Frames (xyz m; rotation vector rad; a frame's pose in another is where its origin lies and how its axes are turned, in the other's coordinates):
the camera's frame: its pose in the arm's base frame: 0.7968 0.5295 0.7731 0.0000 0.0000 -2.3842
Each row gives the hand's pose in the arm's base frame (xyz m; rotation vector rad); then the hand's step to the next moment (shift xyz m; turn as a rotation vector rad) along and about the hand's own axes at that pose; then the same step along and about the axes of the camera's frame.
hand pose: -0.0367 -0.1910 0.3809 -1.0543 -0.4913 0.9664
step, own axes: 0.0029 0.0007 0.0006 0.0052 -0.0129 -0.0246
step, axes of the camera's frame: -0.0025 -0.0016 -0.0006 -0.0124 0.0254 0.0001
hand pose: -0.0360 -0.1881 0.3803 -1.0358 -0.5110 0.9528
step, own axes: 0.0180 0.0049 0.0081 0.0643 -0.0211 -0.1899
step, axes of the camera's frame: -0.0148 -0.0139 -0.0019 -0.1051 0.1568 -0.0707
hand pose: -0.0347 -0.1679 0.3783 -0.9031 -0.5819 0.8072
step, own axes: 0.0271 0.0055 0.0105 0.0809 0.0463 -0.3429
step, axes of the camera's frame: -0.0240 -0.0169 0.0035 -0.1548 0.2464 -0.2039
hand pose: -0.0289 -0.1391 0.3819 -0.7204 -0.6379 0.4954
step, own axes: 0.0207 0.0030 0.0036 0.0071 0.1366 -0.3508
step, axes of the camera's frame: -0.0195 -0.0039 0.0073 -0.1152 0.1947 -0.3009
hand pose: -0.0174 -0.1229 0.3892 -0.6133 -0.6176 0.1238
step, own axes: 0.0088 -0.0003 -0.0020 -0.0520 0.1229 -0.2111
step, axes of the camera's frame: -0.0069 0.0048 0.0033 -0.0499 0.0752 -0.2329
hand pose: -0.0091 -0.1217 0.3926 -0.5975 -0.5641 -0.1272
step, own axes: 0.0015 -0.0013 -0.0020 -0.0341 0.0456 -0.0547
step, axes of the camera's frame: 0.0001 0.0028 0.0001 -0.0102 0.0026 -0.0783
